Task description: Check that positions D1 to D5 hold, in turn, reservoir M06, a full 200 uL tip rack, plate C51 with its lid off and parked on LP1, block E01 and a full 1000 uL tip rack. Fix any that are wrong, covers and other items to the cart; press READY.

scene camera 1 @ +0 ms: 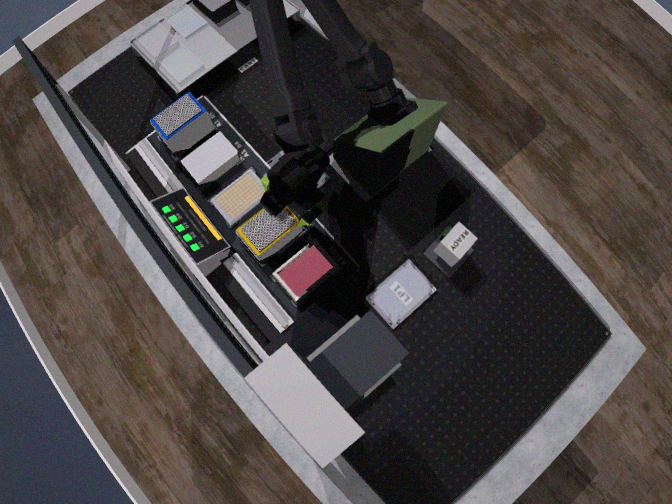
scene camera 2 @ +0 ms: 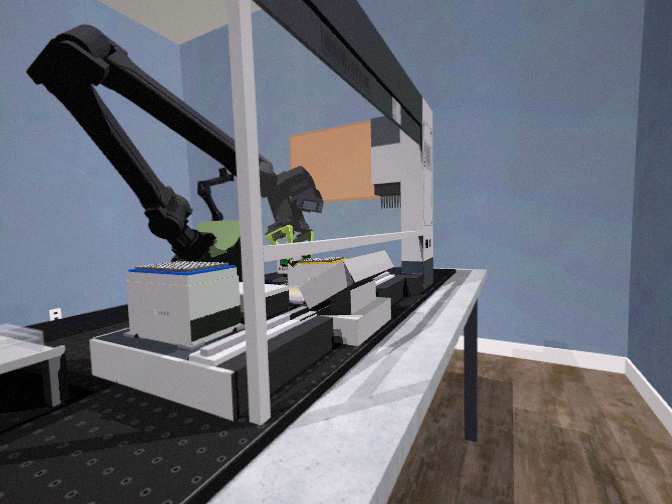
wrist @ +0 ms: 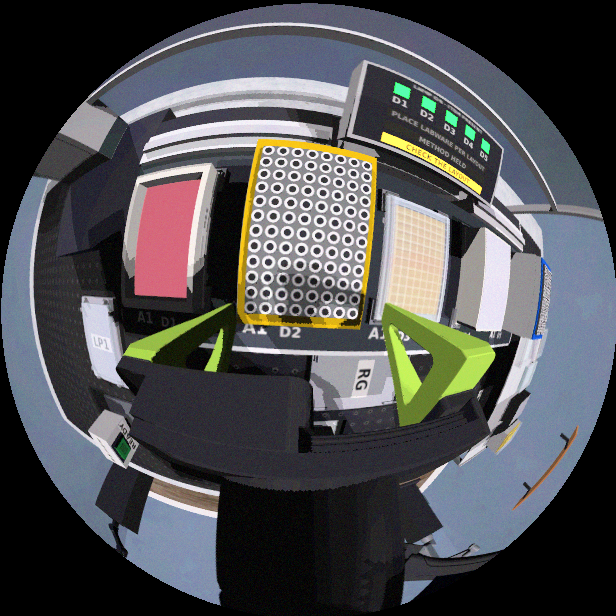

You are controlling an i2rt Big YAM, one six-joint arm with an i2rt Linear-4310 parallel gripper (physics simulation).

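The deck row holds a red-topped reservoir [wrist: 165, 238] at D1, a yellow-rimmed tip rack [wrist: 307, 232] at D2, a beige well plate [wrist: 416, 264] at D3, a white block [wrist: 485, 281] and a blue-rimmed tip rack [scene camera 1: 179, 116] at the far end. Every hole I can see in the yellow rack has a tip. My gripper [wrist: 307, 321] is open and empty. It hovers over the yellow rack's [scene camera 1: 267, 230] near edge, fingers either side of its width. The LP1 pad [scene camera 1: 400, 292] shows its label. The READY button [scene camera 1: 457, 244] stands beside it.
The status panel [wrist: 436, 135] shows five green lights, D1 to D5, and a yellow "CHECK THE LAYOUT" bar. A cart [scene camera 1: 181, 46] with white items is at the far end. A grey box [scene camera 1: 360, 355] and a white panel [scene camera 1: 303, 404] sit near the reservoir end. A gantry post [scene camera 2: 246, 217] stands beside the deck.
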